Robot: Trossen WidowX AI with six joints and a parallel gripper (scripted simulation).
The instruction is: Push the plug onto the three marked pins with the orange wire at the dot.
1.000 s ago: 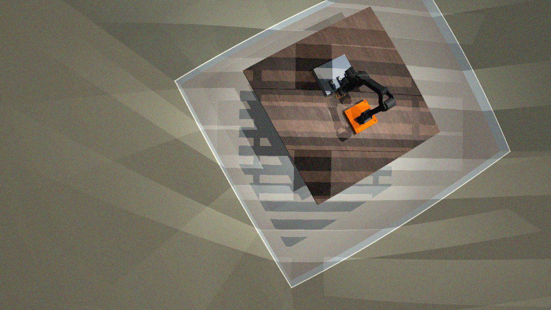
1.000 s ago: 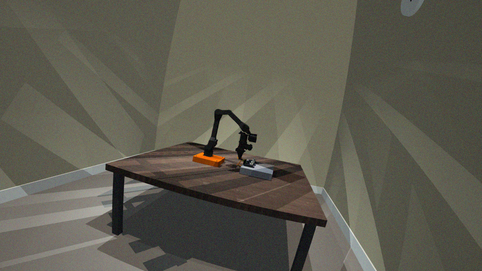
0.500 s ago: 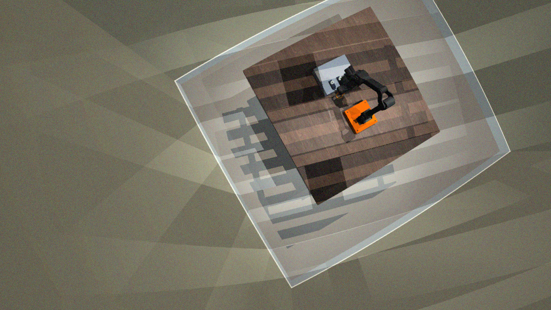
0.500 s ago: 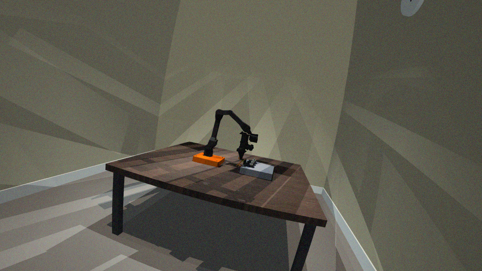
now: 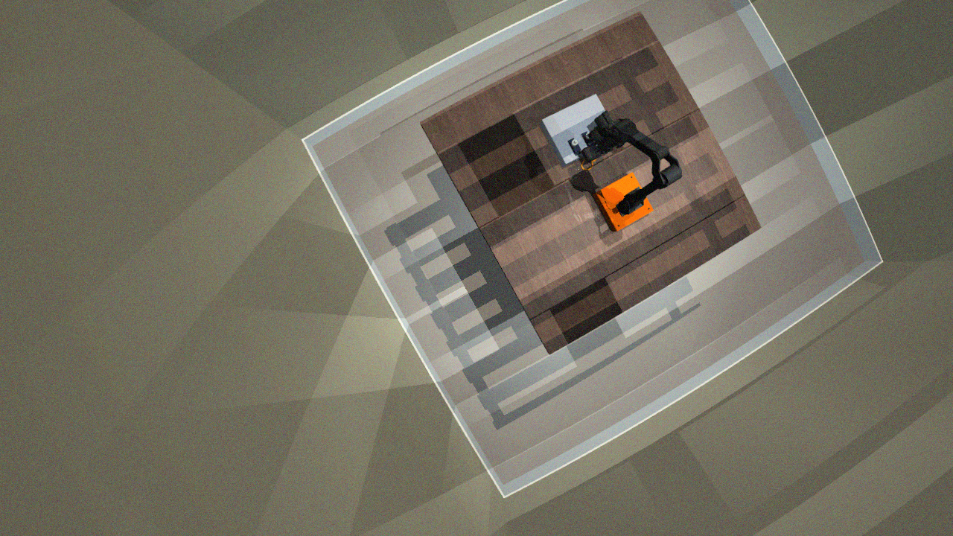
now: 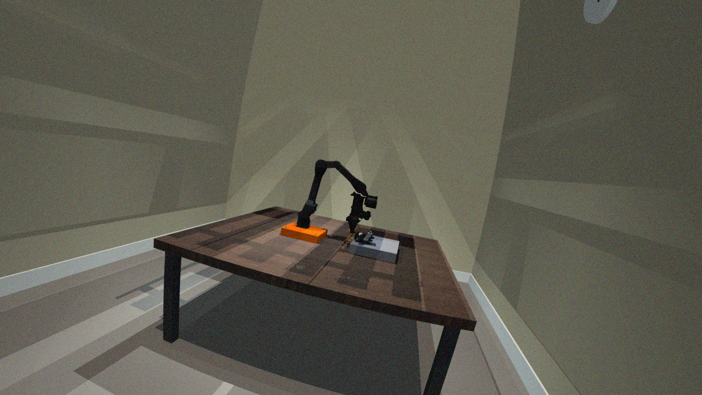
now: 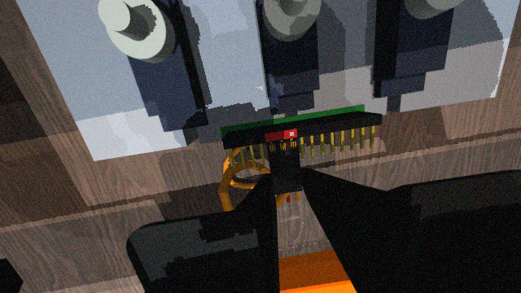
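The red band lies 3 cm ahead of my gripper tip. The rest, counted from my gripper tip: black pin header (3 cm ahead, 1 cm to the right, 1 cm below); then grey printed holder (19 cm ahead, 2 cm to the right, 5 cm below); then green strip (3 cm ahead, 1 cm to the right, 2 cm below).
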